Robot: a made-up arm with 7 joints. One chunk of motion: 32 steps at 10 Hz.
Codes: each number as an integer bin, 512 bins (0 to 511) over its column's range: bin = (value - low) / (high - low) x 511, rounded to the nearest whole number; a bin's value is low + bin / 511 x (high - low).
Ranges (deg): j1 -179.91..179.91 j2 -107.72..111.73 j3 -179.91..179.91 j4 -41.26..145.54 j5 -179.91..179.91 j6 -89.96..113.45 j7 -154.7..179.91
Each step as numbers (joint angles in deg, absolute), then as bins.
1 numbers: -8.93 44.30 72.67 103.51 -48.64 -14.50 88.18
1 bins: 243 354 359 396 186 190 371
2 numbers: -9.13 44.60 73.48 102.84 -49.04 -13.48 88.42
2 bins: 243 355 360 394 186 192 371
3 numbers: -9.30 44.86 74.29 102.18 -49.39 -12.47 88.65
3 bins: 242 355 361 392 185 195 372
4 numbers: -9.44 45.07 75.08 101.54 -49.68 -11.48 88.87
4 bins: 242 356 362 391 185 197 372
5 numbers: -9.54 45.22 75.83 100.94 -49.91 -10.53 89.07
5 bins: 242 356 363 389 185 200 372
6 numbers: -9.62 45.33 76.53 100.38 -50.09 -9.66 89.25
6 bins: 242 356 364 387 184 202 373
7 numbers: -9.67 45.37 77.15 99.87 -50.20 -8.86 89.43
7 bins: 242 356 365 386 184 204 373
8 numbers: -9.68 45.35 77.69 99.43 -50.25 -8.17 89.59
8 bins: 242 356 366 385 184 205 373
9 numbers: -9.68 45.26 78.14 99.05 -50.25 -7.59 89.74
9 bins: 242 356 366 384 184 207 373
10 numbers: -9.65 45.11 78.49 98.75 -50.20 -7.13 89.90
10 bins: 242 356 367 383 184 208 374
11 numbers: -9.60 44.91 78.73 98.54 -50.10 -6.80 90.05
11 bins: 242 355 367 382 184 209 374
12 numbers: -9.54 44.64 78.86 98.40 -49.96 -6.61 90.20
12 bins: 242 355 367 382 185 209 374
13 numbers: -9.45 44.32 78.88 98.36 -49.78 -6.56 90.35
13 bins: 242 354 368 382 185 210 374
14 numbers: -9.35 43.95 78.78 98.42 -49.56 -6.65 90.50
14 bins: 242 353 367 382 185 209 374
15 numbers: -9.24 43.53 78.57 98.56 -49.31 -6.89 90.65
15 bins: 242 352 367 382 185 209 375
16 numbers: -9.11 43.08 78.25 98.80 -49.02 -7.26 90.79
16 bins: 243 351 367 383 186 208 375
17 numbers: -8.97 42.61 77.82 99.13 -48.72 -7.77 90.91
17 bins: 243 350 366 384 186 206 375
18 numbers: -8.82 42.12 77.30 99.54 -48.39 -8.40 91.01
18 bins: 243 349 365 385 187 205 375
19 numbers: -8.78 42.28 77.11 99.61 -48.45 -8.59 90.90
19 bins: 243 349 365 385 187 204 375
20 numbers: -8.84 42.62 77.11 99.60 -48.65 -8.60 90.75
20 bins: 243 350 365 385 186 204 375
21 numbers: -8.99 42.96 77.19 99.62 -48.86 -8.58 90.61
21 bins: 243 351 365 385 186 204 375
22 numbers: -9.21 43.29 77.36 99.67 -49.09 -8.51 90.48
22 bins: 242 352 365 386 186 205 374
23 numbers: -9.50 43.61 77.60 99.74 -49.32 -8.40 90.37
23 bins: 242 352 366 386 185 205 374
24 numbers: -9.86 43.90 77.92 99.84 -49.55 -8.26 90.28
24 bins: 241 353 366 386 185 205 374
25 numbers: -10.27 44.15 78.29 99.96 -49.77 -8.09 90.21
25 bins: 241 354 367 386 185 206 374
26 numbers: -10.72 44.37 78.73 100.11 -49.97 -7.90 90.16
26 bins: 240 354 367 387 185 206 374
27 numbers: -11.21 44.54 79.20 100.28 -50.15 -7.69 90.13
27 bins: 240 355 368 387 184 207 374
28 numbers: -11.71 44.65 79.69 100.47 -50.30 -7.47 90.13
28 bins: 239 355 369 388 184 207 374
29 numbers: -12.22 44.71 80.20 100.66 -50.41 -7.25 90.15
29 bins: 238 355 369 388 184 208 374
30 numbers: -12.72 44.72 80.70 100.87 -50.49 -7.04 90.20
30 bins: 237 355 370 389 184 208 374
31 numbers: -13.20 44.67 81.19 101.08 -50.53 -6.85 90.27
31 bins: 237 355 371 389 184 209 374
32 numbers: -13.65 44.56 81.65 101.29 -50.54 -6.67 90.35
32 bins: 236 355 371 390 184 209 374
